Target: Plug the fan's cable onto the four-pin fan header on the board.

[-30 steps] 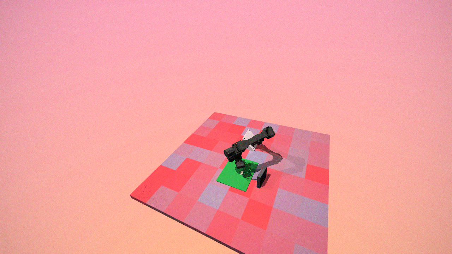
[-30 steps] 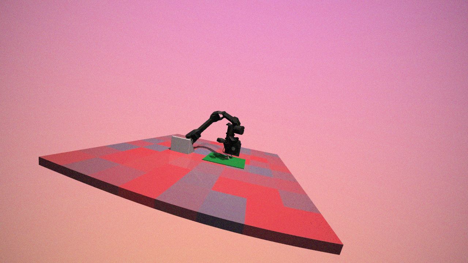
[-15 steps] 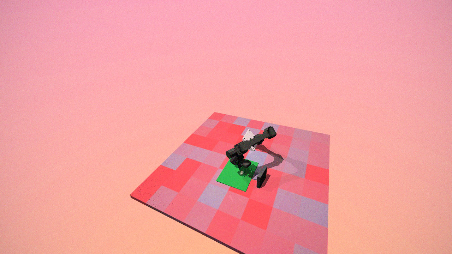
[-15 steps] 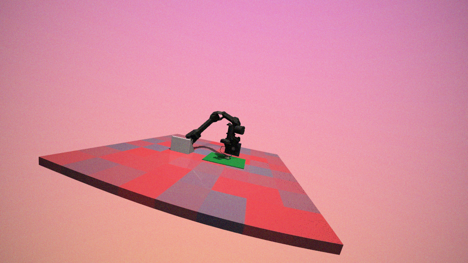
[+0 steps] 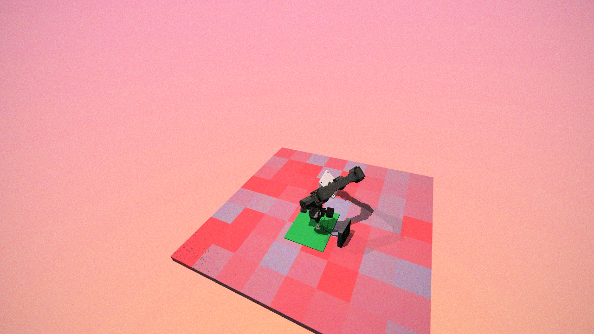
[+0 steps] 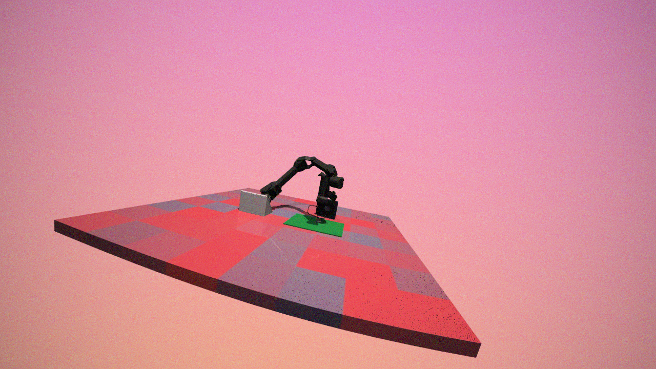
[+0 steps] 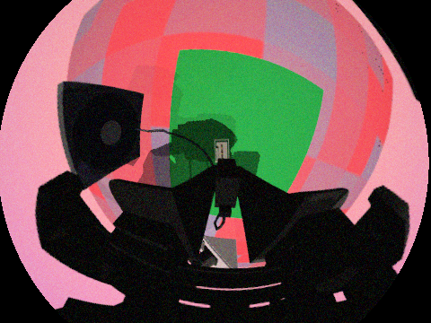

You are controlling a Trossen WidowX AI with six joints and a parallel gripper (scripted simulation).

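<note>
Now: gripper tip 60 mm above the pale four-pin fan header. Also, from my gripper tip: dark fan cable plug 10 mm behind, 10 mm above; then green board 10 mm behind, 30 mm to the right, 80 mm below; then black fan 40 mm ahead, 160 mm to the left.
</note>
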